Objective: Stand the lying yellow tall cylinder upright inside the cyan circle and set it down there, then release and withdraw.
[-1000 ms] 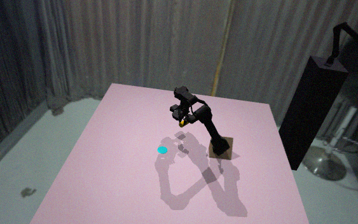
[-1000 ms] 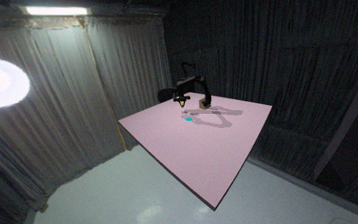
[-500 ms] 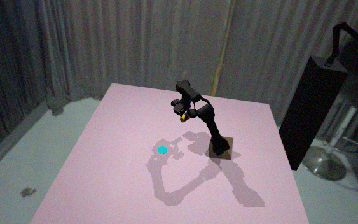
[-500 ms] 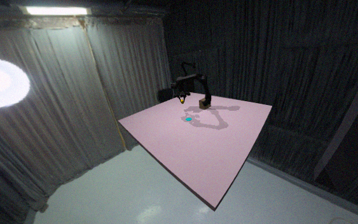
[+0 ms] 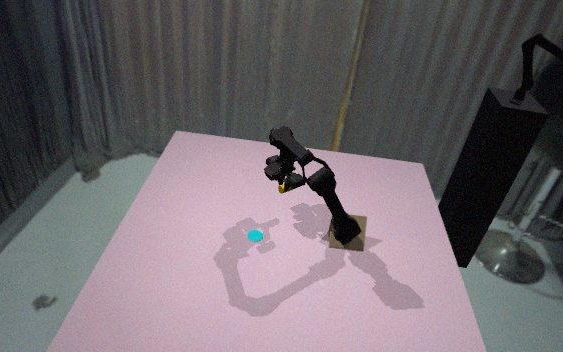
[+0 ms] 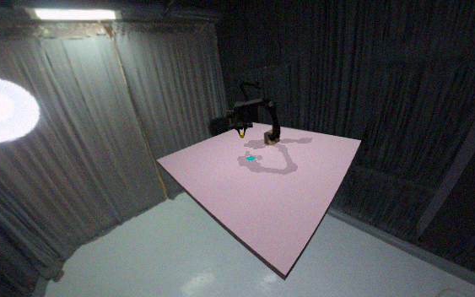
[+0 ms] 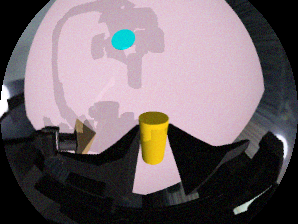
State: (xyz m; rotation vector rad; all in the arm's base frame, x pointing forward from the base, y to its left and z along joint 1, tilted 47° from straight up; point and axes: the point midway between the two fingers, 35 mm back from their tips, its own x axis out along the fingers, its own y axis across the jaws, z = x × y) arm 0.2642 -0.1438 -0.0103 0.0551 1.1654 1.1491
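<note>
Now: the yellow tall cylinder 2 cm behind my gripper tip and 1 cm to the right of it. From my gripper tip the other things lie so: cyan circle: 8 cm ahead, 15 cm to the left, 13 cm below.
</note>
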